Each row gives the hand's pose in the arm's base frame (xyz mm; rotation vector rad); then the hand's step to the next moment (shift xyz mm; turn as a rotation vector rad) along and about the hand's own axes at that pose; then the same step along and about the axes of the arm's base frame.
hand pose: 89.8 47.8 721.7 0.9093 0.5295 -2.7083
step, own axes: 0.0 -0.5 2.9 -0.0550 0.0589 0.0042
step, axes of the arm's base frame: -1.7 -0.7 2.3 0.0601 -0.0493 0.0217
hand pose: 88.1 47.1 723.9 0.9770 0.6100 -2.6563
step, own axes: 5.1 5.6 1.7 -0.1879 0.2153 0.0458
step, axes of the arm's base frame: -2.7 -6.2 -3.9 0.1928 -0.1955 0.0915
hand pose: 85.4 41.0 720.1 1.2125 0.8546 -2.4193
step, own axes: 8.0 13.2 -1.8 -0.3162 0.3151 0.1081
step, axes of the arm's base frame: 3.0 -9.2 -12.2 0.2813 -0.3118 0.1861
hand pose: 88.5 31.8 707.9 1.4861 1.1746 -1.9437
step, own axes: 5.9 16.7 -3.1 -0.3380 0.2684 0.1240
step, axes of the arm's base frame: 12.3 -5.8 -11.8 0.2446 -0.3024 0.2245
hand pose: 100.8 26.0 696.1 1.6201 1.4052 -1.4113
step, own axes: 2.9 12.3 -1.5 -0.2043 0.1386 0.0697
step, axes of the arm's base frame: 11.7 -1.2 -4.9 0.1276 -0.1713 0.1421
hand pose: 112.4 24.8 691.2 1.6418 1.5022 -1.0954
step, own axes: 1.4 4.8 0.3 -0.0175 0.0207 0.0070
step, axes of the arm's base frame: 4.7 -0.3 -1.7 0.0195 -0.0168 0.0111
